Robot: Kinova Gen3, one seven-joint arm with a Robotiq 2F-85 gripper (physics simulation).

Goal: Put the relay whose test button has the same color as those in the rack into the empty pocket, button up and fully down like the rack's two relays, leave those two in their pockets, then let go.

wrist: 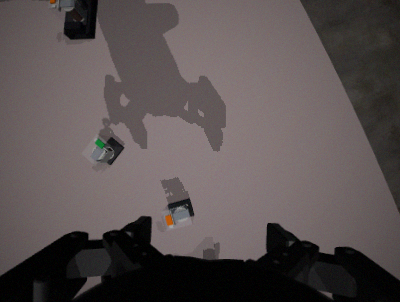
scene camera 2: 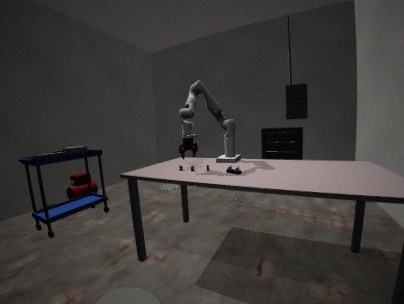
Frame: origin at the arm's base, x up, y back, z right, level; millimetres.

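Seen in the pictures: gripper, fingertip midpoint: (wrist: 208,233) (scene camera 2: 188,158); arm's base, origin of the base link: (scene camera 2: 230,156).
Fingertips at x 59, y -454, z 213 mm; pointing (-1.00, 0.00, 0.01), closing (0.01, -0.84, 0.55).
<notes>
Pixels of each thing's middle, then the offset from my fingertips to it. "pt": a spot on its surface instead. Level surfaces: height alone.
- relay with the orange test button, body centre: (wrist: 179,212) (scene camera 2: 192,168) dx -80, dy +31, dz -11 mm
- relay with the green button, body centre: (wrist: 105,150) (scene camera 2: 207,167) dx -80, dy +71, dz -117 mm
- third small relay, body centre: (scene camera 2: 180,167) dx -80, dy +29, dz +84 mm
- black rack, surface spot: (wrist: 91,22) pt dx -92, dy +12, dz -279 mm
- seated relay with an orange button, body centre: (wrist: 71,11) dx -75, dy +24, dz -291 mm
- pink table, its level: dx -102 mm
The relay with the orange test button (wrist: 180,214) (scene camera 2: 192,169) stands on the table, its button at the lower left in the wrist view. The relay with the green button (wrist: 104,151) (scene camera 2: 208,168) stands farther up and left. A third small relay (scene camera 2: 181,168) stands at the left in the scene view; its button colour is too small to tell there. The black rack (wrist: 91,22) (scene camera 2: 235,171) is cut off at the wrist view's top left, where part of one seated relay with an orange button (wrist: 53,1) shows. My gripper (scene camera 2: 188,154) (wrist: 208,233) is open and empty, above the loose relays.
The pink table (scene camera 2: 310,175) (wrist: 280,150) has an edge at the right of the wrist view, with floor beyond. The arm's base (scene camera 2: 228,159) stands behind the rack. A blue cart (scene camera 2: 70,206) stands left of the table. The gripper's shadow falls beyond the orange-button relay.
</notes>
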